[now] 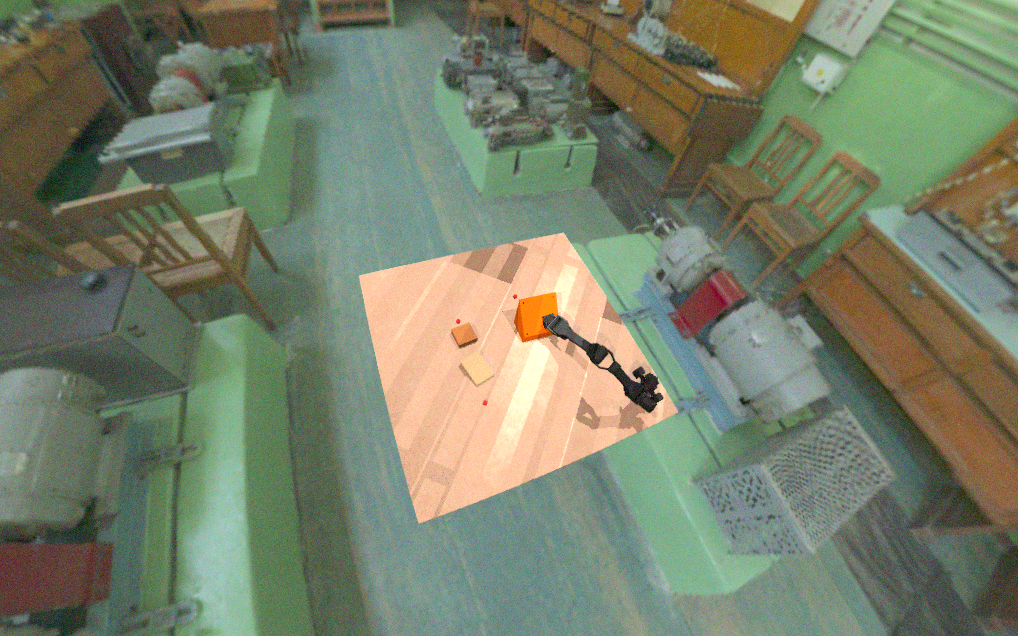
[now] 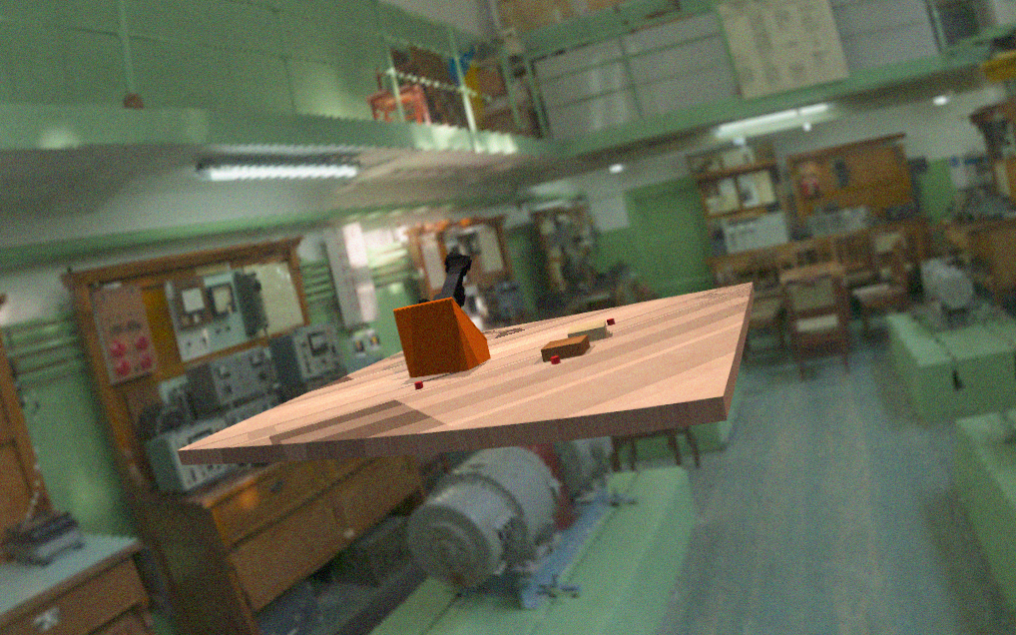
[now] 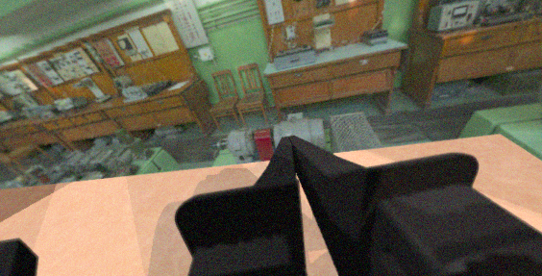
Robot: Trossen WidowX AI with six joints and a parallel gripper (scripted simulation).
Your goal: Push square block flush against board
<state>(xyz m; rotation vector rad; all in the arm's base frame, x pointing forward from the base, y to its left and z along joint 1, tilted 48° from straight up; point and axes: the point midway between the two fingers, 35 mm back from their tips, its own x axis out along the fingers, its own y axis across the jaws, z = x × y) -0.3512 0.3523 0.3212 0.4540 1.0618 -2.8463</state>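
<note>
The tan board is 80 cm ahead of my gripper tip, 37 cm to the right of it and 6 cm below it. From my gripper tip the other things lie so: brown square block: 80 cm ahead, 57 cm to the right, 6 cm below.
</note>
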